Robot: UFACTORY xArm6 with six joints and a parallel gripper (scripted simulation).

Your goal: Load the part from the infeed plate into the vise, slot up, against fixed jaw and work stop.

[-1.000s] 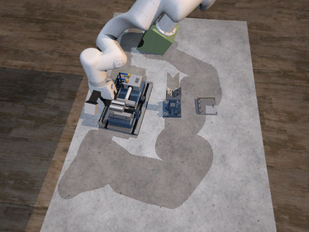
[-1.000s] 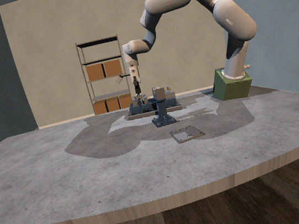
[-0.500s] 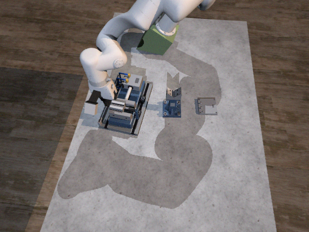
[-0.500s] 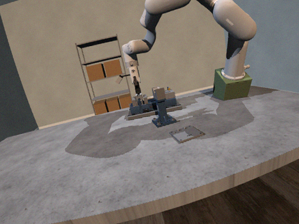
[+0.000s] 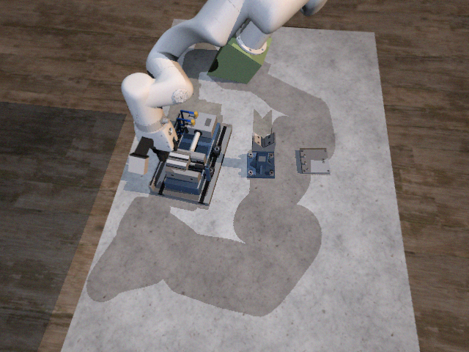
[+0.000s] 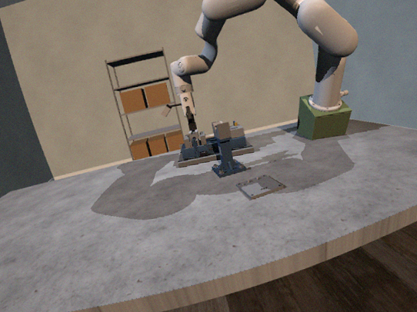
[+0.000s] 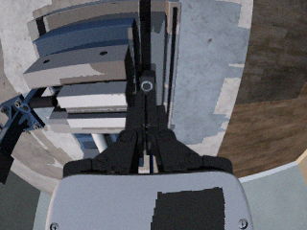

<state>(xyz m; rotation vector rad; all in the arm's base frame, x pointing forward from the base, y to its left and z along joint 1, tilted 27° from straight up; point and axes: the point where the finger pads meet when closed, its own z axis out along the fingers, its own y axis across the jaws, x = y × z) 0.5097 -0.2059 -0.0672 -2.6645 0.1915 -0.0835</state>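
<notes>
Now: the part 10 mm ahead of my hand, 50 mm to the left of it and 20 mm below it. From my hand the other things lie so: fixed jaw (40 mm ahead, 60 mm to the left, 40 mm below); air cylinder rod (80 mm behind, 80 mm to the left, 40 mm below); blue vise body (60 mm behind, 70 mm to the left, 80 mm below).
</notes>
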